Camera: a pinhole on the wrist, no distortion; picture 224 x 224 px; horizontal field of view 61.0 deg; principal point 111.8 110.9 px. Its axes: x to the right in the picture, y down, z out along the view. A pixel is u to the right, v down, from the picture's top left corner.
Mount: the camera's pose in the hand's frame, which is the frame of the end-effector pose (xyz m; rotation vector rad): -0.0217 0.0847 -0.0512 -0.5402 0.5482 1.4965
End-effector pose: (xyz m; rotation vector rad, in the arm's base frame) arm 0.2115 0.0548 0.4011 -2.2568 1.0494 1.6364
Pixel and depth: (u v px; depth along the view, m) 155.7 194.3 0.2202
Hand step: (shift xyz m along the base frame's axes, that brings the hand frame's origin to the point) -0.2482 -0.1016 0.1396
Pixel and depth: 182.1 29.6 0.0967
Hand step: -0.1046 -0.1377 0.0275
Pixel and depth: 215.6 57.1 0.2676
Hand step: -0.2657 -0.2665 0.0233
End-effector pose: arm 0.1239 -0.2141 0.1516 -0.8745 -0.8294 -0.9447
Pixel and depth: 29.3 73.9 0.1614
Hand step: 0.1025 0.1445 0.0233
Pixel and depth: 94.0 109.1 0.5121
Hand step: 0.2633 0.4573 0.0449
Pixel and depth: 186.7 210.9 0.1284
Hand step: 0.1542 0.1079 -0.1230
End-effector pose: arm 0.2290 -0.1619 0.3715 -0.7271 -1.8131 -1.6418
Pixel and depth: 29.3 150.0 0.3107
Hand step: 0.1728 0.2885 0.0413
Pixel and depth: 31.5 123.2 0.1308
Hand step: 0.1070 0.0957 0.0579
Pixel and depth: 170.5 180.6 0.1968
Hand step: 0.2474 0.0837 0.1030
